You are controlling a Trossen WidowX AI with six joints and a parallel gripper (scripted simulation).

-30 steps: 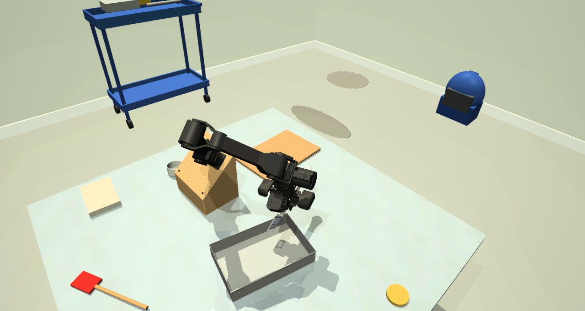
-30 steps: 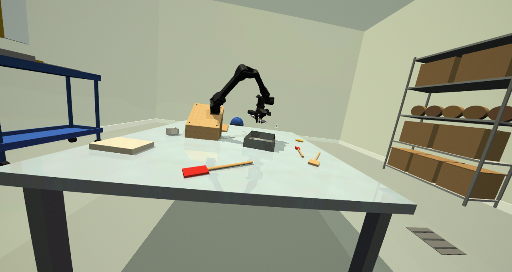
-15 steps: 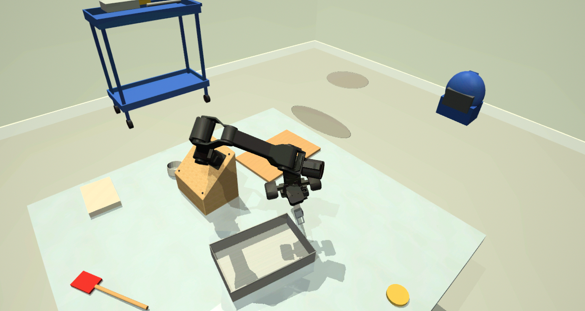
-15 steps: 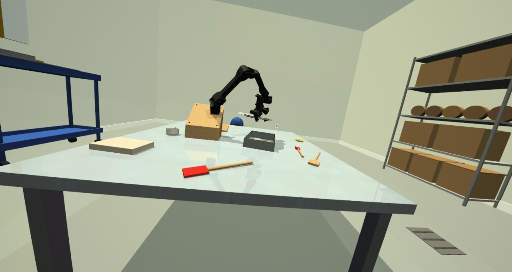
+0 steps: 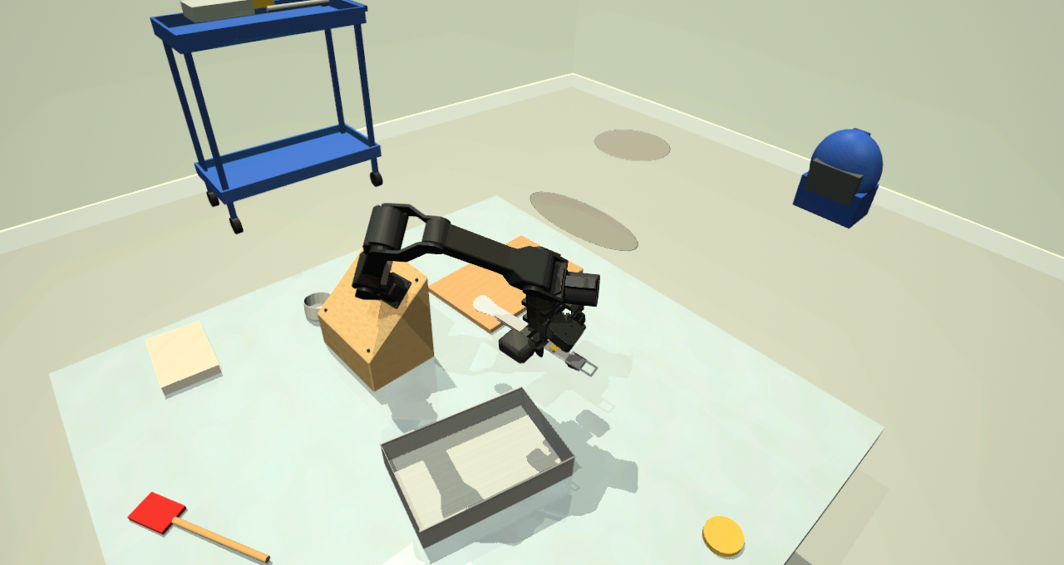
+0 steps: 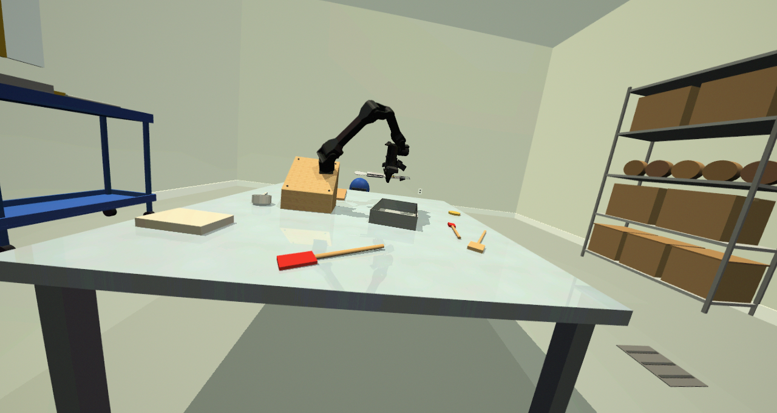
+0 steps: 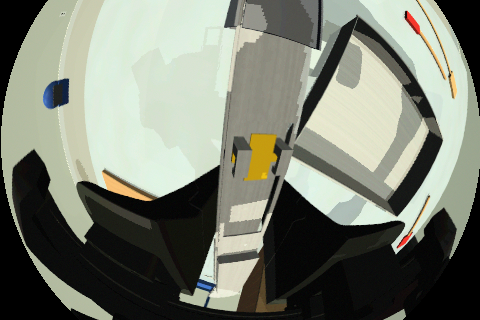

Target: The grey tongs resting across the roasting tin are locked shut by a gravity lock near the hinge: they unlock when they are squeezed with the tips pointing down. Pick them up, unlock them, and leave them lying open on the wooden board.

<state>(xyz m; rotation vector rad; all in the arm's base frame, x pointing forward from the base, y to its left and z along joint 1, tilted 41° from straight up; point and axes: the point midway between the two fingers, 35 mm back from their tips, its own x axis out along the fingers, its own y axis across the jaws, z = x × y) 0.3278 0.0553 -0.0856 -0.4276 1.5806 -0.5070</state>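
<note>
Right now the yellow lock piece is 4 cm above my gripper tip, 3 cm ahead of it and 1 cm to the right of it. From my gripper tip the other things lie so: wooden board: 34 cm behind, 27 cm to the left, 14 cm below; grey roasting tin: 21 cm to the right, 12 cm below, 2 cm ahead; yellow disc: 44 cm ahead, 14 cm below, 3 cm to the right.
</note>
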